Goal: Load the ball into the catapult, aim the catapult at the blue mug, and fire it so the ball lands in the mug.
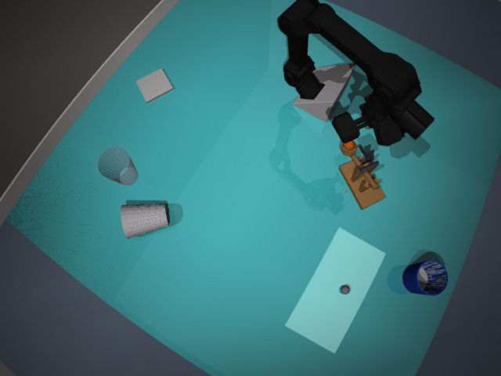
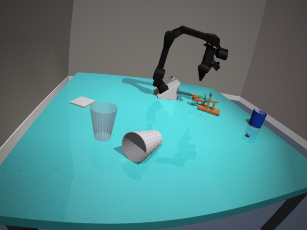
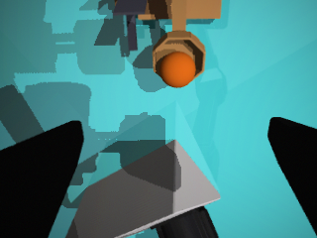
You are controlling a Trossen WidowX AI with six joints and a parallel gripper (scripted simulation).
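Now: gripper tip 10 mm to the left of the orange ball and 120 mm above it. From my gripper tip the other things lie so: blue mug (190 mm ahead, 370 mm to the left, 150 mm below); then wooden catapult (10 mm ahead, 50 mm to the left, 130 mm below); then small grey ball (330 mm ahead, 210 mm to the left, 170 mm below).
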